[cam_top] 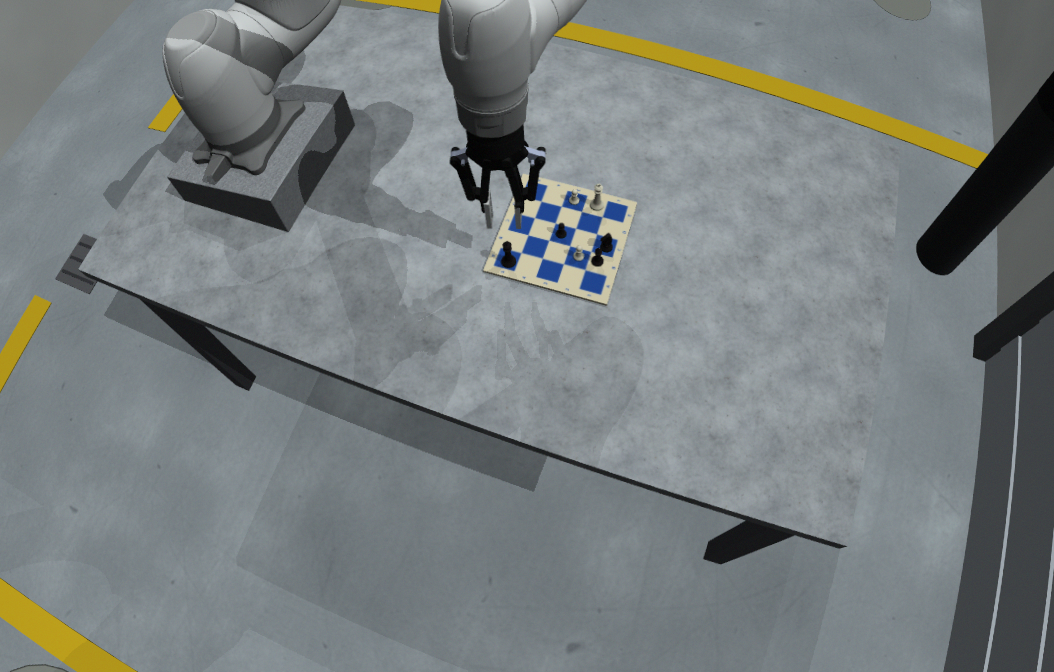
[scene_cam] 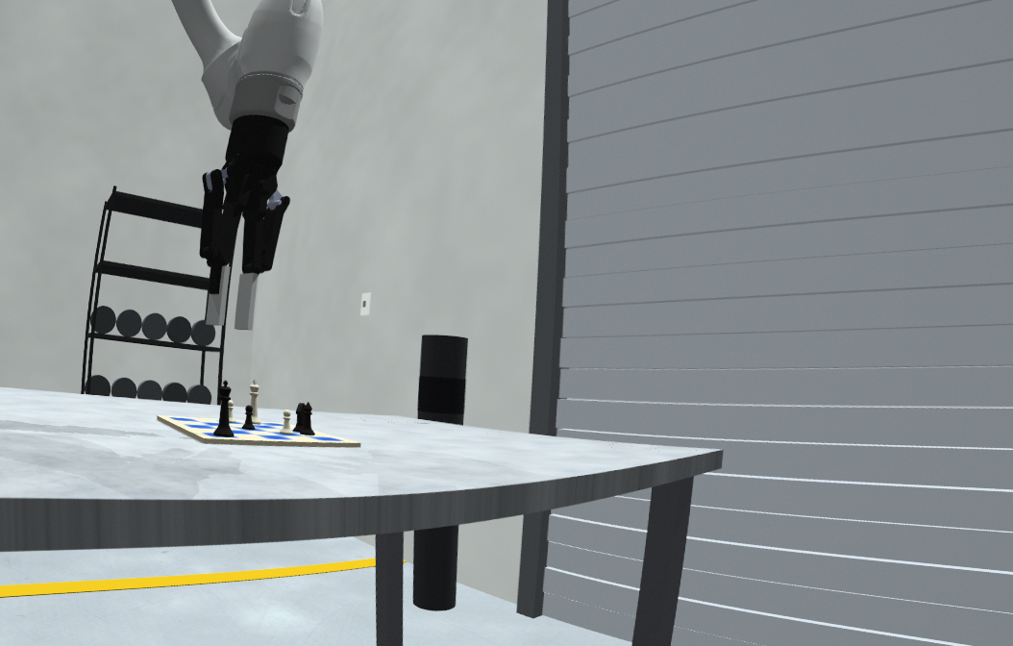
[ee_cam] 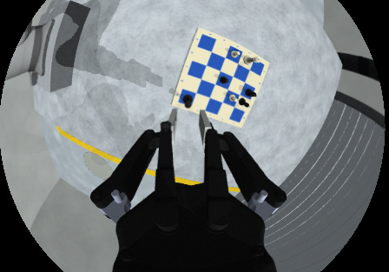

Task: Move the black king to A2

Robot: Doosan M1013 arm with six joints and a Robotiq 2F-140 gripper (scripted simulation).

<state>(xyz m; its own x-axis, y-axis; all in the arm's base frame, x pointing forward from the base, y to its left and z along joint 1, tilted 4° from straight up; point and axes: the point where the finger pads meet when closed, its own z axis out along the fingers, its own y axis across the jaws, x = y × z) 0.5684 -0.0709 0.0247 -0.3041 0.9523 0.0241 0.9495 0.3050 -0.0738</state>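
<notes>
My hand is 13 cm above the black king. Also, from my hand: chessboard (7 cm ahead, 8 cm to the left, 16 cm below); black pawn (7 cm ahead, 8 cm to the left, 14 cm below).
</notes>
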